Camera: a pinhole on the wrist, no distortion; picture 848 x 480 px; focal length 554.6 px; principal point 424.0 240.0 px. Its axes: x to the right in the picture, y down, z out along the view. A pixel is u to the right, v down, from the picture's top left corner.
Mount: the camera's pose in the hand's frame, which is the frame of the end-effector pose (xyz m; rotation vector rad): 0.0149 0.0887 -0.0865 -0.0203 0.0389 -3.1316
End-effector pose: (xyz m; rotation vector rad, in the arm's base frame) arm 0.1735 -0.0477 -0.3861 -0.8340 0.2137 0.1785
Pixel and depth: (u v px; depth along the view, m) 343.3 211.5 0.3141
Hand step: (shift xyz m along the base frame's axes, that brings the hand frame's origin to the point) 0.0655 0.2391 0.0623
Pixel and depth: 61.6 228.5 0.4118
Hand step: 0.2950 0.3211 0.0718
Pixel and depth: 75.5 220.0 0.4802
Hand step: 0.3335 0.3795 0.1025
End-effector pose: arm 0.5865 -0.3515 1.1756 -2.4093 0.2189 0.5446
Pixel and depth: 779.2 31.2 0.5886
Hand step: -0.5726 0.1040 -0.3687
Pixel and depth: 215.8 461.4 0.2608
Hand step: 0.0557 0.1216 -0.1590
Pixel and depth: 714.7 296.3 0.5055
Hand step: -0.3628 0.2532 -0.2024
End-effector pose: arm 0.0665 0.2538 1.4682 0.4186 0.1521 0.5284
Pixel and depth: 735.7 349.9 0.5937
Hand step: -0.1181 -0.3738 0.4505
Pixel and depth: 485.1 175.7 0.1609
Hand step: -0.0294 0.0541 0.1117
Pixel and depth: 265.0 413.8 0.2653
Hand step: 0.1248 -0.0119 0.1556
